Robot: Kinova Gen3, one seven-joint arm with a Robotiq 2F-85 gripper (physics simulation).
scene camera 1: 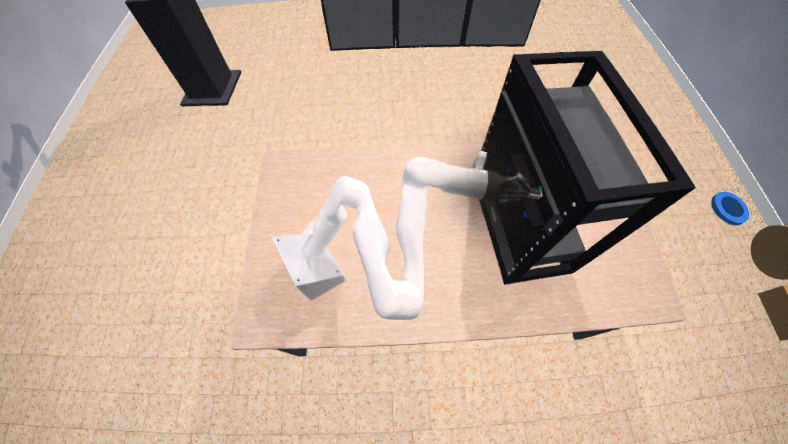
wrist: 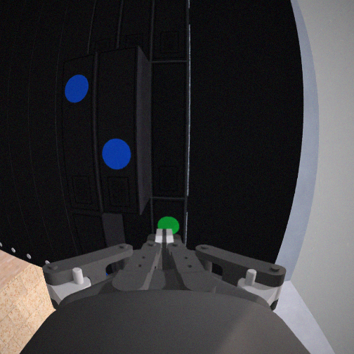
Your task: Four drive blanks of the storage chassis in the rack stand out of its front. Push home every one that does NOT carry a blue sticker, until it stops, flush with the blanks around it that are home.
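The gripper appears in the pictures, together with a black rack.
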